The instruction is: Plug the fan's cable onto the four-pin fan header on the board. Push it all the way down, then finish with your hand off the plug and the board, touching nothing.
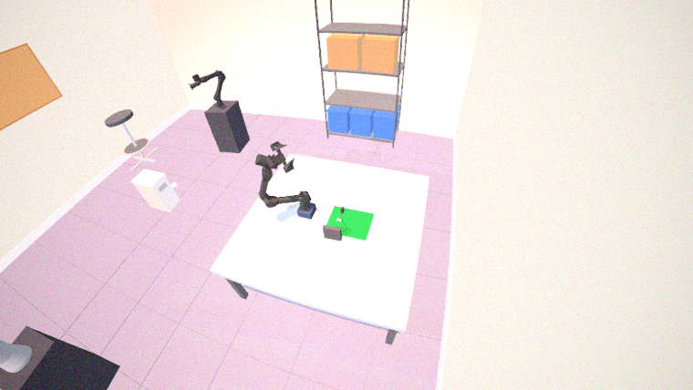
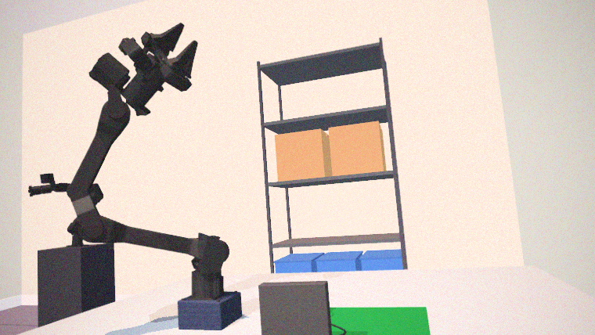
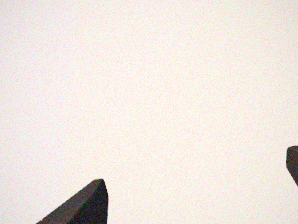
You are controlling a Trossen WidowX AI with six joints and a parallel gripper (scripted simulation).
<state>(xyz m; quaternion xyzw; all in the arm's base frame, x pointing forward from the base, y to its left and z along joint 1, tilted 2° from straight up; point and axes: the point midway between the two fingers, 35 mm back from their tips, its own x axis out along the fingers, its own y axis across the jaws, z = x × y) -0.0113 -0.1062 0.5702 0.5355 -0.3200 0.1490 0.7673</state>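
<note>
My gripper tip is now 63 cm above the dark fan plug, 22 cm short of it and 17 cm to the right of it. The rest, counted from my gripper tip: green board 66 cm below, 29 cm ahead, 8 cm to the left; then dark grey fan 59 cm below, 21 cm ahead, 7 cm to the right; then white four-pin header 65 cm below, 21 cm ahead, 8 cm to the left.
</note>
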